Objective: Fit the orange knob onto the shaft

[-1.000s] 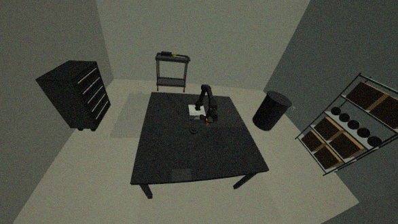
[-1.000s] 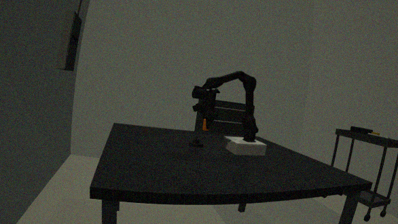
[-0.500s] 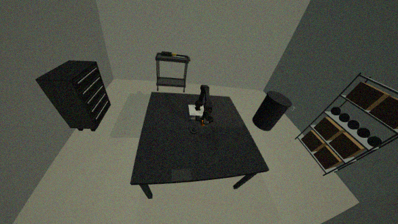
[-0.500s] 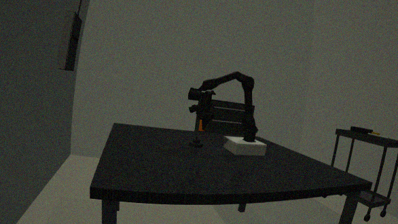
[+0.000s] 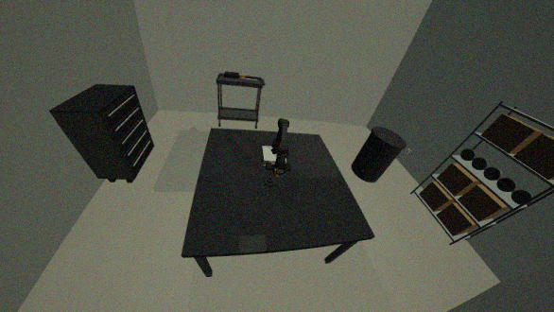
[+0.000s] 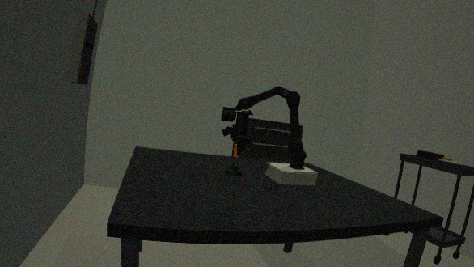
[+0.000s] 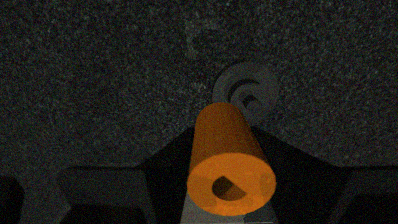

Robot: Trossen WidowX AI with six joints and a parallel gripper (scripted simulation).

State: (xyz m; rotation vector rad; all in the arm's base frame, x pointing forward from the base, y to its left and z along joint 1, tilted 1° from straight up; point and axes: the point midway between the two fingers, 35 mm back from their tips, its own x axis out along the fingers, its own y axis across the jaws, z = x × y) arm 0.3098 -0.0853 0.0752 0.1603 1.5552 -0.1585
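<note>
Now: gripper tip 1 cm past the round pedestal, 4 cm to the left of it and 8 cm above it. From my gripper tip the other things lie so: orange knob (2 cm above).
</note>
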